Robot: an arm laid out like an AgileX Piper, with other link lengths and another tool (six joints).
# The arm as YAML. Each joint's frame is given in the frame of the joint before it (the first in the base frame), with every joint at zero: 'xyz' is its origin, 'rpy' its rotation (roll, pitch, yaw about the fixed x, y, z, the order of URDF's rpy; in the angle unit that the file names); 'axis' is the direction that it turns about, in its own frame. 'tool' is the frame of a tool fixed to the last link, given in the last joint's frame.
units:
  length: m
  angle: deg
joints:
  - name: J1
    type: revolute
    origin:
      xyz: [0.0, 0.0, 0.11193]
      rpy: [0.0, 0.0, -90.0]
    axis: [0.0, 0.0, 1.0]
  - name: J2
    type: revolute
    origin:
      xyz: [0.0, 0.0, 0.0]
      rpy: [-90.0, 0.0, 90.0]
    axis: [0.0, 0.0, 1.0]
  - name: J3
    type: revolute
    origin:
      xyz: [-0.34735, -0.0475, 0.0]
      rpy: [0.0, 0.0, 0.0]
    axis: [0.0, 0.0, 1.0]
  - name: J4
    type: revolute
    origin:
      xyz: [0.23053, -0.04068, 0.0]
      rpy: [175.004, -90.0, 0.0]
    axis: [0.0, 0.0, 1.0]
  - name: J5
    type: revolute
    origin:
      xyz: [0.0, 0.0, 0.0]
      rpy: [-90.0, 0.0, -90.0]
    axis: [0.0, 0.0, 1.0]
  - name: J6
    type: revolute
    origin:
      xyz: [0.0, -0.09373, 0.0]
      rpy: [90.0, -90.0, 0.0]
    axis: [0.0, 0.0, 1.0]
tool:
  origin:
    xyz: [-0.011, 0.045, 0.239]
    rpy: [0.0, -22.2, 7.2]
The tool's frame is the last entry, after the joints.
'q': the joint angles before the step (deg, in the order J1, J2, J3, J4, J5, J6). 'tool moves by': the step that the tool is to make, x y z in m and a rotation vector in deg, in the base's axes. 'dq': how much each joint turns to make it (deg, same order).
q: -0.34, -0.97, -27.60, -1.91, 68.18, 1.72
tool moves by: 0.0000, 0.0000, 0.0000, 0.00, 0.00, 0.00
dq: 0.00, 0.00, 0.00, 0.00, 0.00, 0.00
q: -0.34, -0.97, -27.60, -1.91, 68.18, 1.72
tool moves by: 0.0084, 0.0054, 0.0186, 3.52, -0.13, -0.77
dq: -0.04, 4.13, -2.35, 1.50, -1.83, 2.76
